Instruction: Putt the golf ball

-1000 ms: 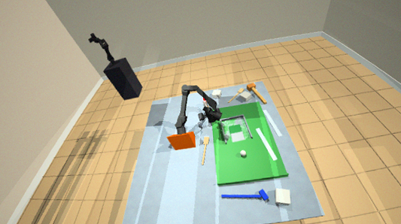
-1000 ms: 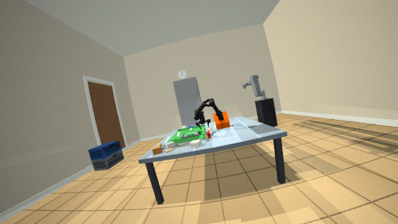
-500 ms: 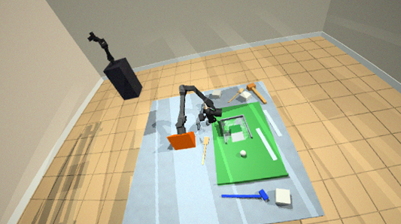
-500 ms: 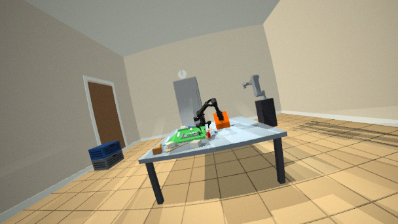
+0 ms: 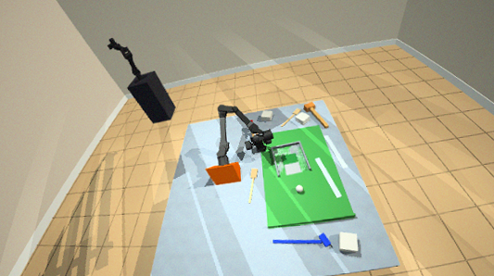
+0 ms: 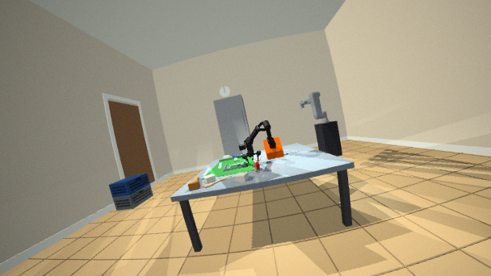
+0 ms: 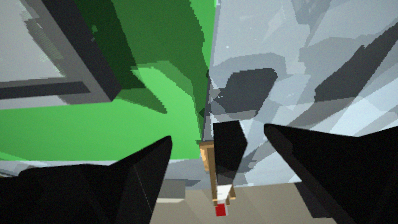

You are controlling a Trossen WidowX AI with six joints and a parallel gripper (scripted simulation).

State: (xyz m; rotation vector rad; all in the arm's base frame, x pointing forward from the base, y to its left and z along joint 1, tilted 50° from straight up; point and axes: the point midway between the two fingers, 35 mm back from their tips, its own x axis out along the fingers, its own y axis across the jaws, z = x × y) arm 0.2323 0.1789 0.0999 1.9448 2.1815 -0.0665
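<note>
Right now my gripper tip is 2 cm past the red putter, 11 cm to the right of it and 2 cm below it. From my gripper tip the other things lie so: blue putter (18 cm ahead, 69 cm to the right, 2 cm below); green mat (25 cm ahead, 24 cm to the right, 3 cm below).
</note>
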